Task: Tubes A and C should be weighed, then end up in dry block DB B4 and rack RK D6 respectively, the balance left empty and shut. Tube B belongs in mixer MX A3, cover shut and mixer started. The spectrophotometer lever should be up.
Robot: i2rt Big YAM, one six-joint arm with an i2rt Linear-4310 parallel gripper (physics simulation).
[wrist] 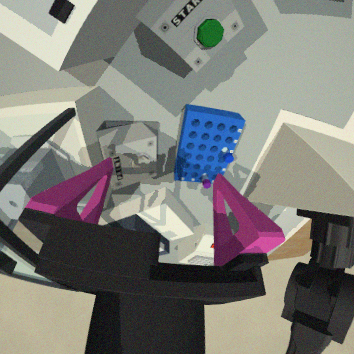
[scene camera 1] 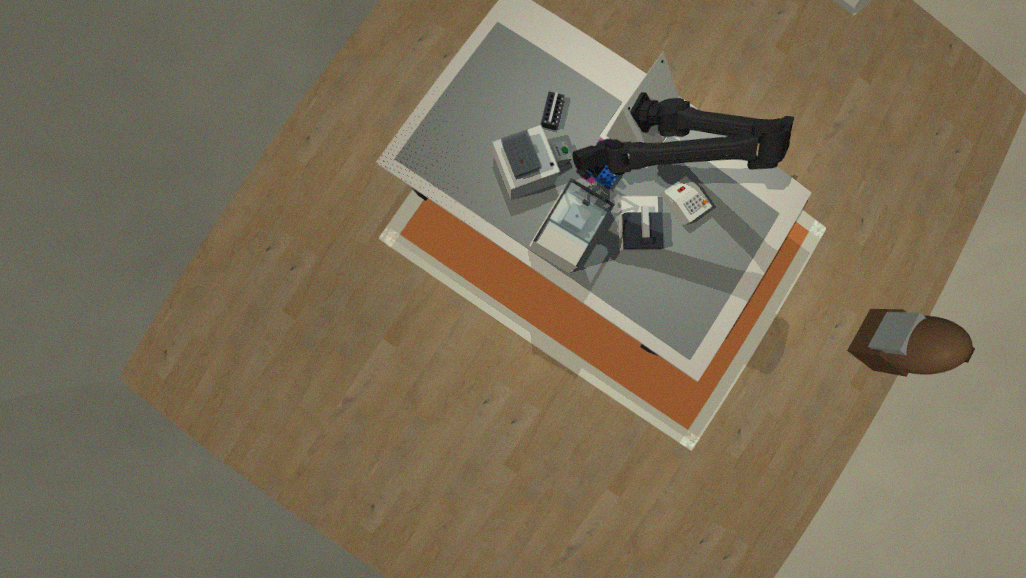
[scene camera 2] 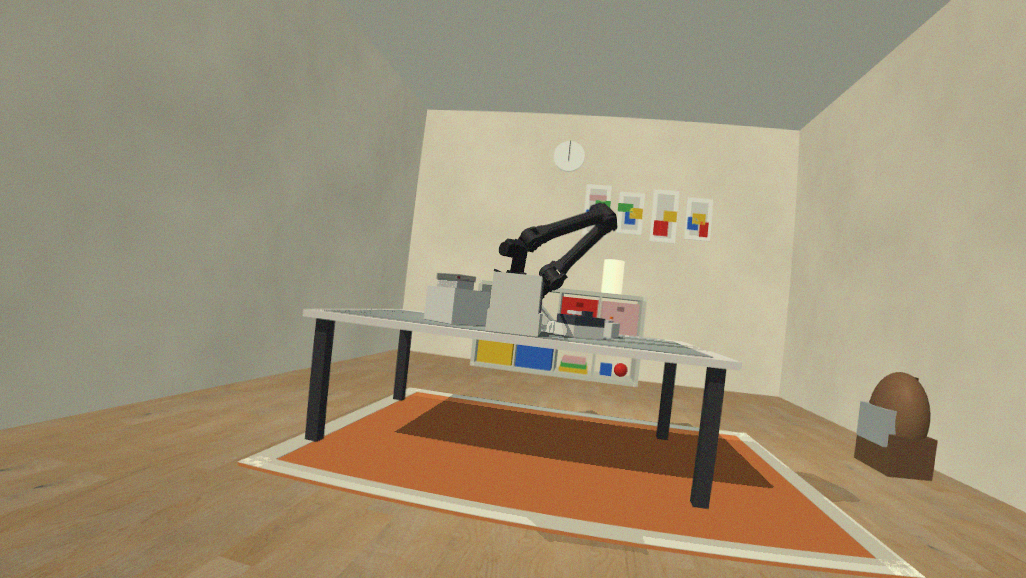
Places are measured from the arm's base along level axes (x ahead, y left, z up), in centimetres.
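Where they show: gripper, between the fingertips: [wrist: 164,170]; arm's base, origin of its link: [wrist: 338,209] [scene camera 1: 642,112].
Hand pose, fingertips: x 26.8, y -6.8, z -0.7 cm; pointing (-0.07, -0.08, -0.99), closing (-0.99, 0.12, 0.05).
Note:
Each offset is from my fingertips to the top centre of the thing. "spot": to the spot under its first point.
My gripper [wrist: 164,170] is open and empty, its magenta fingers spread above the table near the blue rack @(dx -6.4, dy +4.9, dz -10.3 cm) [wrist: 210,135] [scene camera 1: 607,176]. A tube with a blue cap @(dx -9.3, dy +4.2, dz -7.9 cm) [wrist: 228,158] and one with a purple cap @(dx -6.8, dy +9.7, dz -7.9 cm) [wrist: 206,183] show at the rack's near end; small white tips beside them are unclear. The glass-sided balance [scene camera 1: 563,249] [wrist: 67,116] stands left of the gripper in the wrist view; its door state is unclear. The mixer @(dx +4.8, dy -18.3, dz +5.7 cm) [scene camera 1: 520,153] has a dark cover on top and a green start button @(dx -3.8, dy -11.1, dz -5.8 cm) [scene camera 1: 564,150] [wrist: 210,33] beside it. The dark-topped spectrophotometer @(dx +5.2, dy +26.6, dz -3.1 cm) [scene camera 1: 642,236] has an unclear lever state.
A small PRINT box @(spot: dx +4.4, dy +1.0, dz -7.7 cm) [wrist: 131,137] stands between balance and rack. A white keypad unit @(dx -12.0, dy +38.2, dz -6.3 cm) [scene camera 1: 692,204] is beyond the spectrophotometer. A black strip with holes @(spot: dx -16.3, dy -22.8, dz -8.5 cm) [scene camera 1: 552,109] lies behind the mixer. The pale wedge-shaped arm mount [wrist: 305,165] [scene camera 1: 664,78] is right of the rack in the wrist view.

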